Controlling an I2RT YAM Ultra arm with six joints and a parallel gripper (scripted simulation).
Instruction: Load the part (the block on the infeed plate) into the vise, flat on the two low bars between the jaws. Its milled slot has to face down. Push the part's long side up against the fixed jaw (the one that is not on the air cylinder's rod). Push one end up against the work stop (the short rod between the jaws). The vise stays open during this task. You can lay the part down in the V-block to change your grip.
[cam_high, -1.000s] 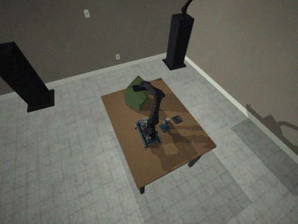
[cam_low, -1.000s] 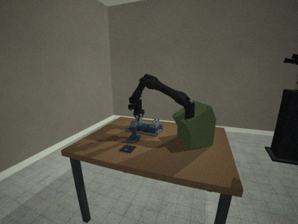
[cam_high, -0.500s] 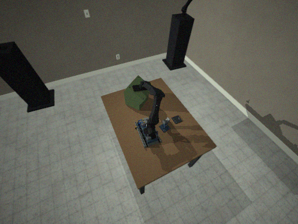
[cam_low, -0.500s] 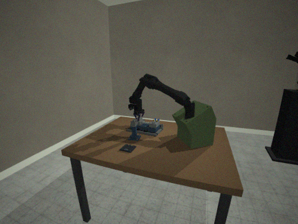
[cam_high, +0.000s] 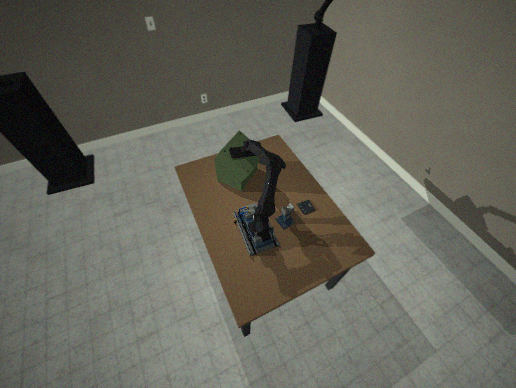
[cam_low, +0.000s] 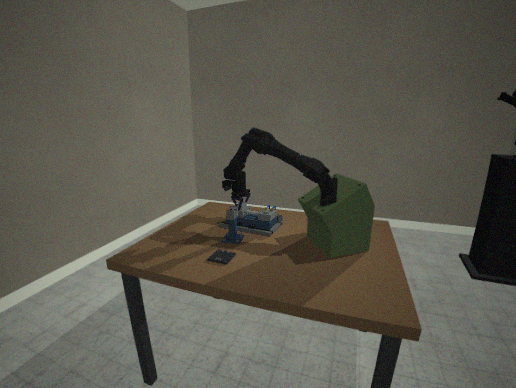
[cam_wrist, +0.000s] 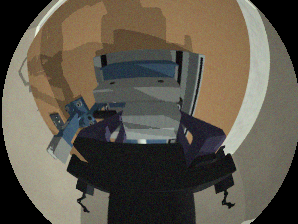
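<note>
Right now my hand is right at the part. From my hand the other things lie so: vise: 70 mm behind, 20 mm to the left, 60 mm below; then infeed plate: 110 mm behind, 390 mm to the left, 90 mm below.
</note>
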